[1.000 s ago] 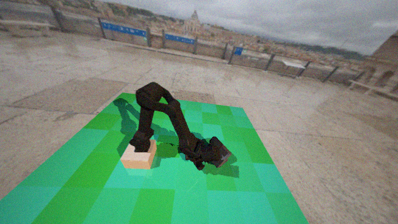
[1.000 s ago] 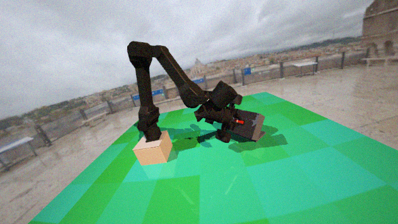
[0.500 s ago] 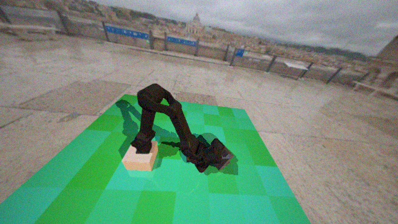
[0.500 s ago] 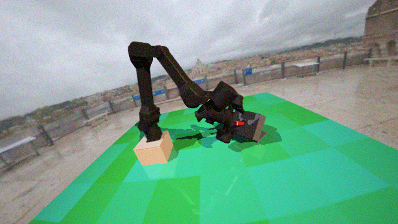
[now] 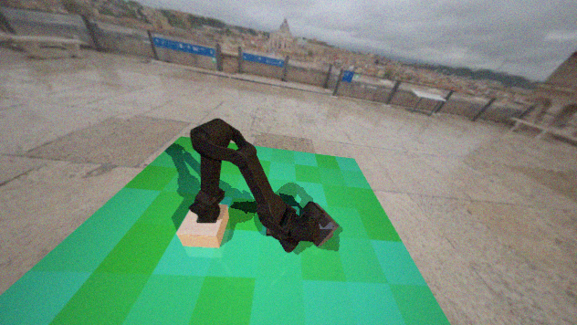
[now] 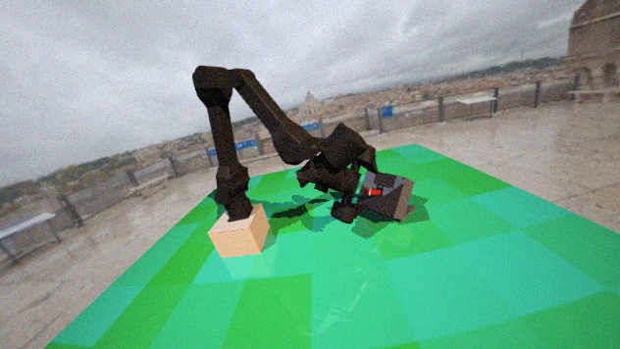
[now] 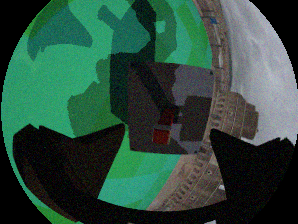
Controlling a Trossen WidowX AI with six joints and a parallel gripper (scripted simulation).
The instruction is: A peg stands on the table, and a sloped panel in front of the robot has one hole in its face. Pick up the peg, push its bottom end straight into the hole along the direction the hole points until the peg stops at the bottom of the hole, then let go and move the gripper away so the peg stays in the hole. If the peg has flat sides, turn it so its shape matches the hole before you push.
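Now: the red peg 10 mm below my gripper tip. Also, from my gripper tip: grey sloped panel: 40 mm below, 40 mm ahead, 30 mm to the left.
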